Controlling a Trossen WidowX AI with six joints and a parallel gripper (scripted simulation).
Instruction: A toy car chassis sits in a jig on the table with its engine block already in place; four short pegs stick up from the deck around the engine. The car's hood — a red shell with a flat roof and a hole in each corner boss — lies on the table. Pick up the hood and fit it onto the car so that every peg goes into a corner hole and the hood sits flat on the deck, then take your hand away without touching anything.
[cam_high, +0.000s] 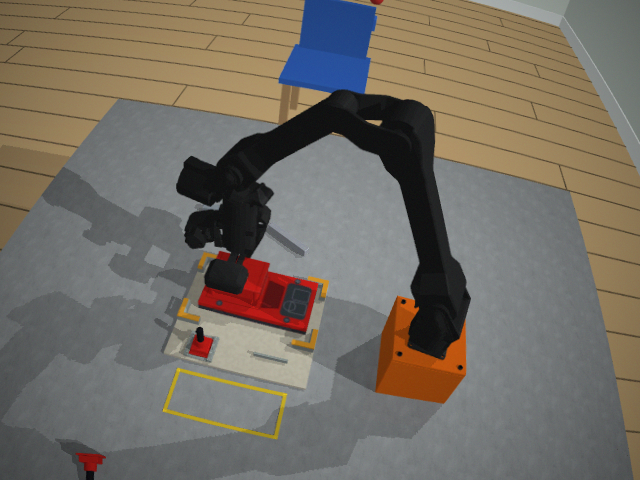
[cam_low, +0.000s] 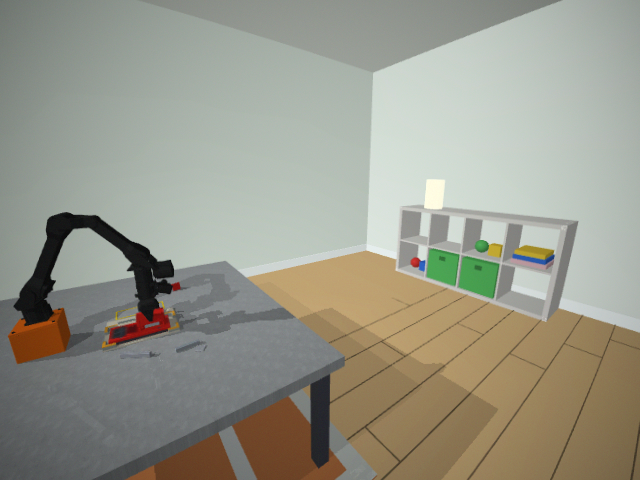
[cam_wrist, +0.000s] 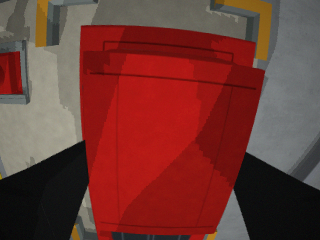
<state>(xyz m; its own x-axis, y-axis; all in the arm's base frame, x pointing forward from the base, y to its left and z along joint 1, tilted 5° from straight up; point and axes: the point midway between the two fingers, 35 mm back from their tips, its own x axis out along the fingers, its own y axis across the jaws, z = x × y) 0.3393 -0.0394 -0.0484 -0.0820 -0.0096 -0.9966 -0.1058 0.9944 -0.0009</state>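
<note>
My gripper tip is 4 cm above the beige jig plate, 3 cm to the right of it and 3 cm past it. From my gripper tip the other things lie so: red hood: 1 cm above; grey bar: 17 cm to the right, 5 cm below, 4 cm behind.
</note>
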